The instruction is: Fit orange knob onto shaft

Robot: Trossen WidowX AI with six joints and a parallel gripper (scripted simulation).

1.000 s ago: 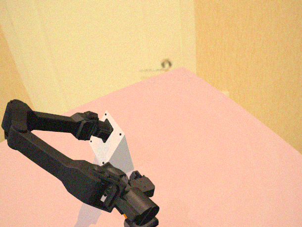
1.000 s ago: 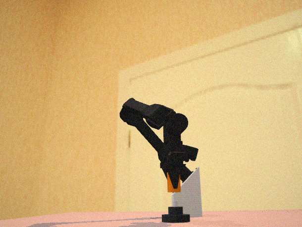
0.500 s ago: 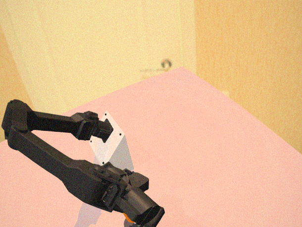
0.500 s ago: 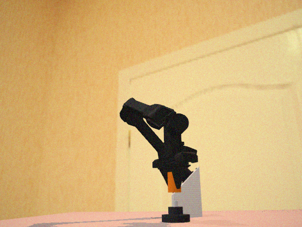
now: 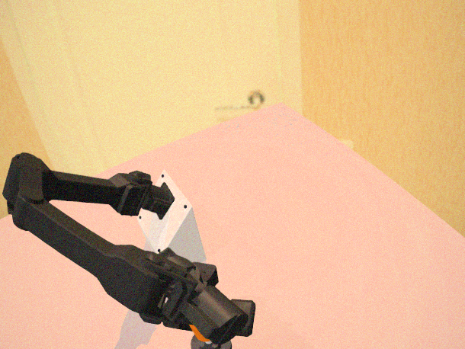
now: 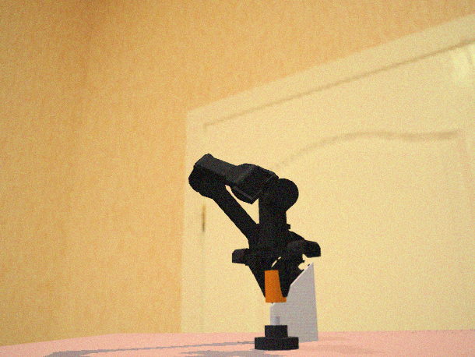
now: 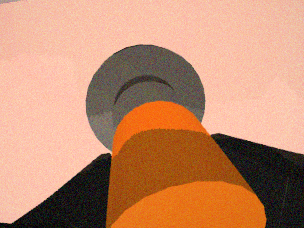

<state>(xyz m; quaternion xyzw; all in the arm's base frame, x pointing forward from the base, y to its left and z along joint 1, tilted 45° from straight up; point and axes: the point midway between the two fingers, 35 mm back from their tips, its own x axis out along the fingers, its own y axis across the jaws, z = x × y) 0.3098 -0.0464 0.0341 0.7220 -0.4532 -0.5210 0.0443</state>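
Now: gripper tip 60 mm above the round pedestal. From my gripper tip the other things lie so: orange knob: 30 mm above.
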